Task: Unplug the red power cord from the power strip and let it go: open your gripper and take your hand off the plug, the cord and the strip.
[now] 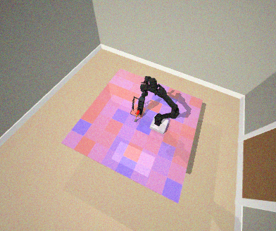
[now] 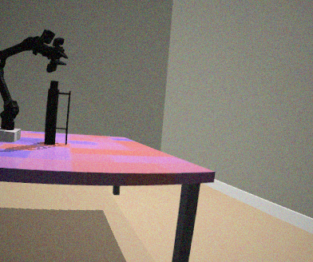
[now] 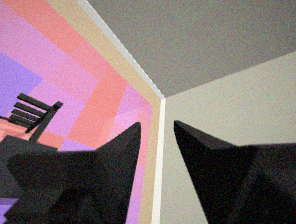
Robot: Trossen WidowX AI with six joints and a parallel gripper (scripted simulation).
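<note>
My gripper tip is 70 mm past the red plug, 110 mm to the right of it and 300 mm above it. From my gripper tip the other things lie so: black upright post (50 mm behind, 10 mm to the left, 260 mm below).
</note>
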